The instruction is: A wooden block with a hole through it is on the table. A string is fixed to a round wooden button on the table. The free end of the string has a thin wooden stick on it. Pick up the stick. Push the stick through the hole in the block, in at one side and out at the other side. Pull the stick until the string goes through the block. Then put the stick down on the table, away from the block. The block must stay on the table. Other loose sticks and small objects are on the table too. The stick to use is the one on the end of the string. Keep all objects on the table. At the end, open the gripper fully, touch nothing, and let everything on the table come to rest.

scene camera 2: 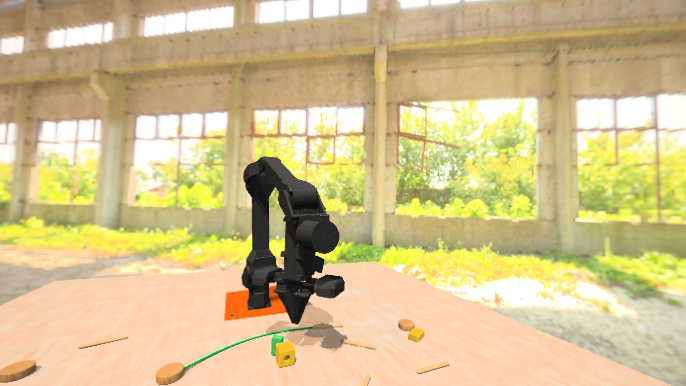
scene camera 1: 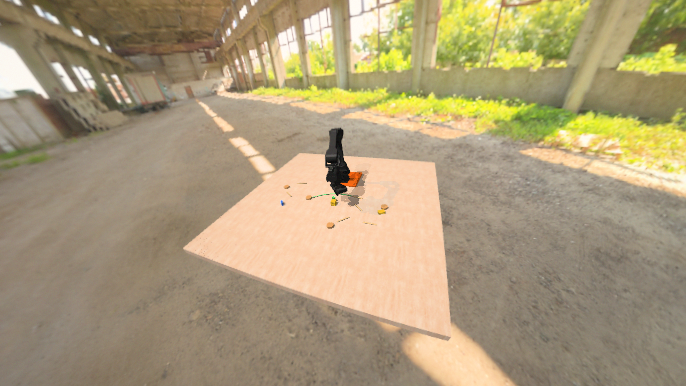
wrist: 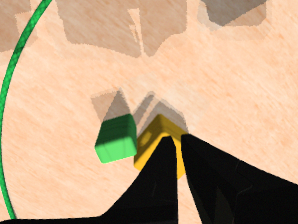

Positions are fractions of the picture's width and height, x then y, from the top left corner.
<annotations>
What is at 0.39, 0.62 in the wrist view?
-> A small green block.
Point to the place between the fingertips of my gripper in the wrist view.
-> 0.59, 0.65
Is my gripper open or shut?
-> Shut.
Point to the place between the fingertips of my gripper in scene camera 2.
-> At 0.43, 0.84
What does my gripper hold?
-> Nothing.
</annotations>
